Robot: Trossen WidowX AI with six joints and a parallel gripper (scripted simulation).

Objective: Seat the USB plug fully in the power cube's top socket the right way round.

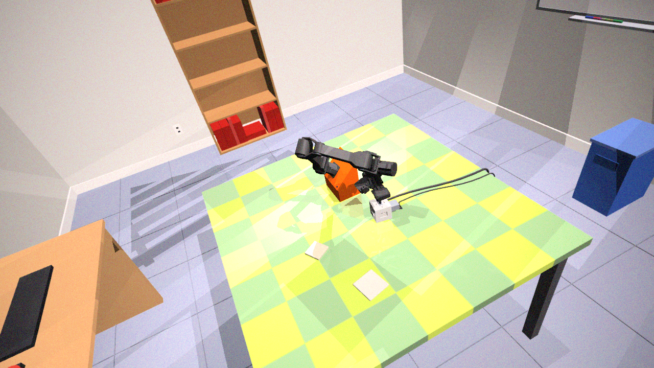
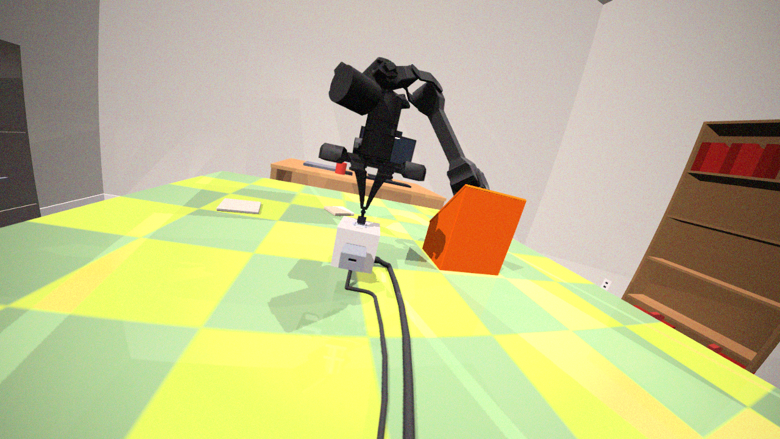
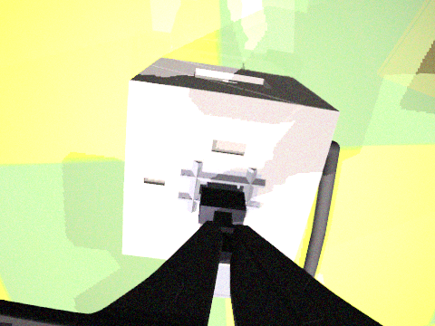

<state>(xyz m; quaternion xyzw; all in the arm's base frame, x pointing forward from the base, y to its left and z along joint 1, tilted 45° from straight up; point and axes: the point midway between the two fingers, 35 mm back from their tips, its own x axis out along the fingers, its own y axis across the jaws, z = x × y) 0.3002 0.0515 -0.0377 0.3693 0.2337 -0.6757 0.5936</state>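
Now: the USB plug 20 mm below my gripper tip. From my gripper tip the other things lie so: USB socket (40 mm below).
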